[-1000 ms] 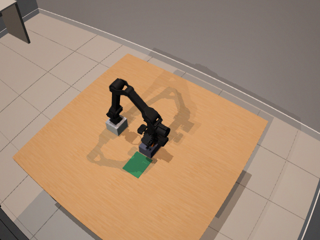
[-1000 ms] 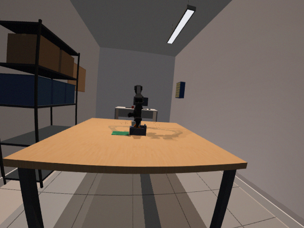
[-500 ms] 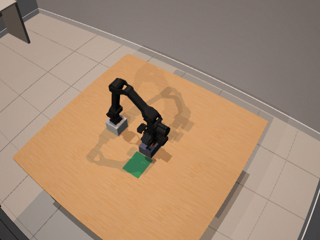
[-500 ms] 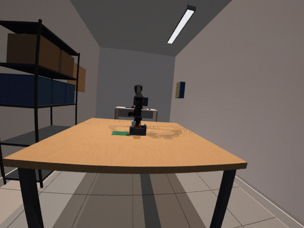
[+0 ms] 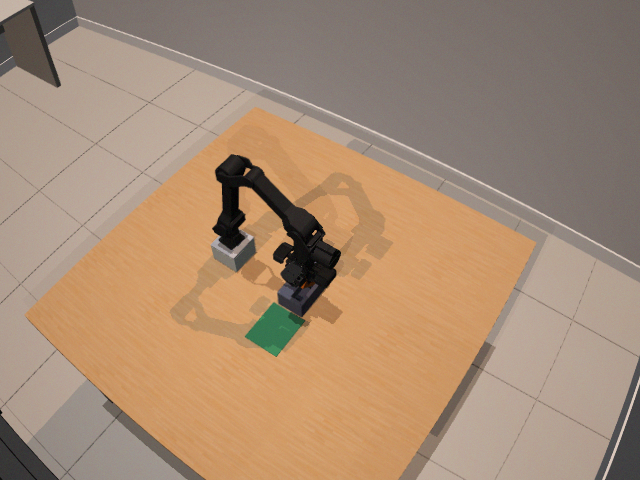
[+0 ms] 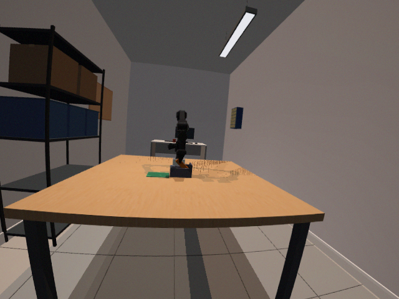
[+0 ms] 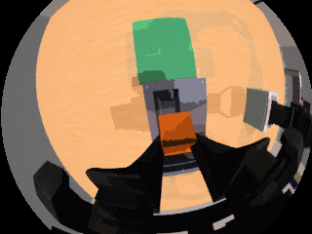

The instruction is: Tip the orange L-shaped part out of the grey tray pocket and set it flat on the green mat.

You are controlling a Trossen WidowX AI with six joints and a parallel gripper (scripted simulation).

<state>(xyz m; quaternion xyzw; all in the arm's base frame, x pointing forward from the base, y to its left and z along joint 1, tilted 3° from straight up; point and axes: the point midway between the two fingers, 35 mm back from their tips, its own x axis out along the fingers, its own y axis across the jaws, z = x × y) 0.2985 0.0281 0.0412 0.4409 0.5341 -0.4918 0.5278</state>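
My gripper tip is 140 mm to the left of the green mat, 110 mm above it and 10 mm short of it. Also, from my gripper tip: orange L-shaped part 30 mm to the left, 30 mm below, 20 mm behind.
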